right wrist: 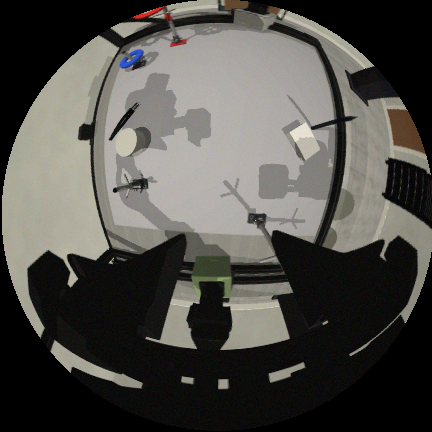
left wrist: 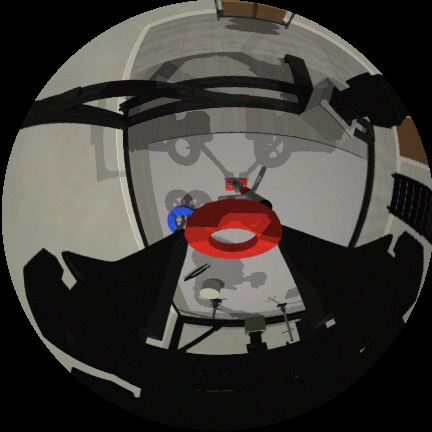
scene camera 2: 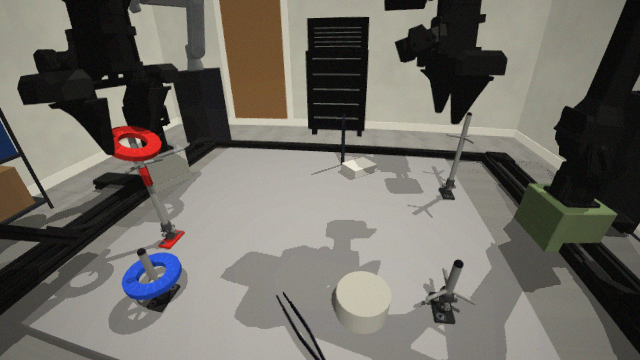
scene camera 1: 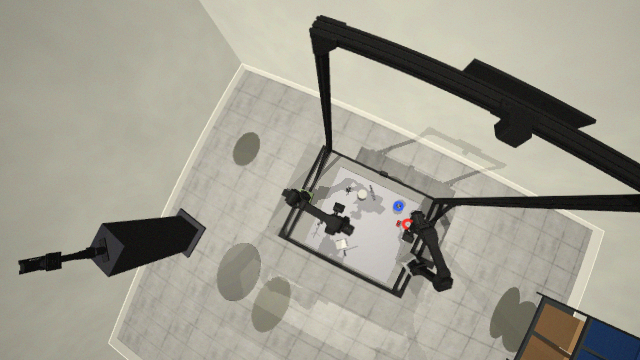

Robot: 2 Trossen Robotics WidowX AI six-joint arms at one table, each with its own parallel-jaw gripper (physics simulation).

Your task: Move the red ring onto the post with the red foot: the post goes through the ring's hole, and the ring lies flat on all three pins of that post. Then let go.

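Frame: origin at the left arm's base, x right, y up, z back, level; metres.
Seen in the pictures: left gripper, fingertip midpoint: [left wrist: 232, 232] [scene camera 2: 133, 145] [scene camera 1: 407, 224]; right gripper, fingertip midpoint: [right wrist: 229, 237] [left wrist: 275, 343] [scene camera 2: 446, 118]; left arm's base at its link origin: [left wrist: 342, 105] [scene camera 1: 413, 265]; right arm's base at its link origin: [right wrist: 211, 288] [left wrist: 254, 332] [scene camera 2: 570, 197].
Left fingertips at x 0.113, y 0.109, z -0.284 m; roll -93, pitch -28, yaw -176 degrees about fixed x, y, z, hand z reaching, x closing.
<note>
Pixels of each thing's top centre, then the offset from my left fingertips to it. "*": a spot on its surface instead.
- red ring at its top centre: [left wrist: 233, 254] [scene camera 2: 128, 128] dx -0.001, dy +0.024, dz -0.001 m
- post with the red foot, surface spot: [scene camera 2: 160, 207] * dx -0.010, dy -0.114, dz +0.016 m
- blue ring at its top centre: [scene camera 2: 151, 272] [left wrist: 182, 223] [right wrist: 129, 57] dx +0.055, dy -0.131, dz -0.093 m
- cream cylinder at its top centre: [scene camera 2: 363, 292] [right wrist: 124, 141] [left wrist: 209, 293] dx -0.095, dy -0.147, dz -0.310 m
- white block at its top centre: [scene camera 2: 359, 163] [right wrist: 305, 140] [scene camera 1: 340, 244] dx -0.431, dy -0.162, dz -0.111 m
The red ring [scene camera 2: 151, 145] [left wrist: 200, 240] [right wrist: 150, 13] is held above the table in my left gripper [scene camera 2: 135, 145] [left wrist: 232, 232], with a fingertip at each side. The post with the red foot [scene camera 2: 160, 207] stands upright beneath it; its red foot [scene camera 2: 172, 239] [left wrist: 229, 185] [right wrist: 178, 43] rests on the table. In scene camera 2 the post's upper end shows through the ring's hole. In the left wrist view the hole shows table, and the post's dark tip is at the ring's far right edge, outside the hole. My right gripper [scene camera 2: 447, 116] [right wrist: 229, 237] is open and empty.
A blue ring [scene camera 2: 173, 267] [left wrist: 172, 220] [right wrist: 123, 62] sits on a nearby post. A cream cylinder [scene camera 2: 362, 300], black tweezers [scene camera 2: 300, 327], a white block [scene camera 2: 358, 168] and two black-footed posts [scene camera 2: 457, 160] [scene camera 2: 454, 280] stand or lie around. A green block [scene camera 2: 562, 217] is at the right.
</note>
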